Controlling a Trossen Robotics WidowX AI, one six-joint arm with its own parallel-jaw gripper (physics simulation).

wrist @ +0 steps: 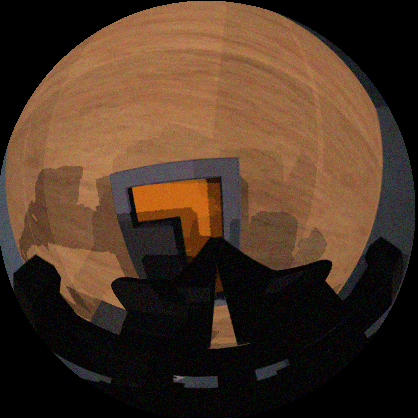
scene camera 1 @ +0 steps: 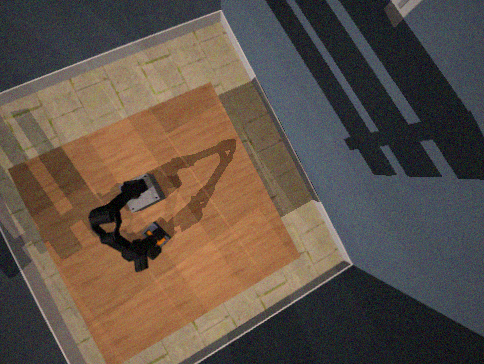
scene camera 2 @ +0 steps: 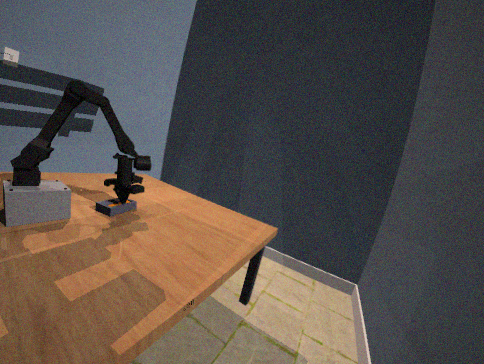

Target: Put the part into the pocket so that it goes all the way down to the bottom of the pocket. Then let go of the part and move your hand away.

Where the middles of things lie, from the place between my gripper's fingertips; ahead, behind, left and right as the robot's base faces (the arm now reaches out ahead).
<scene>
I see my gripper 10 mm past the orange L-shaped block point(wrist: 197, 201), 20 mm to the right of it and 10 mm above it. Also, from my hand: pocket block point(wrist: 156, 248): 20 mm behind, 20 mm to the left, 10 mm below.
</scene>
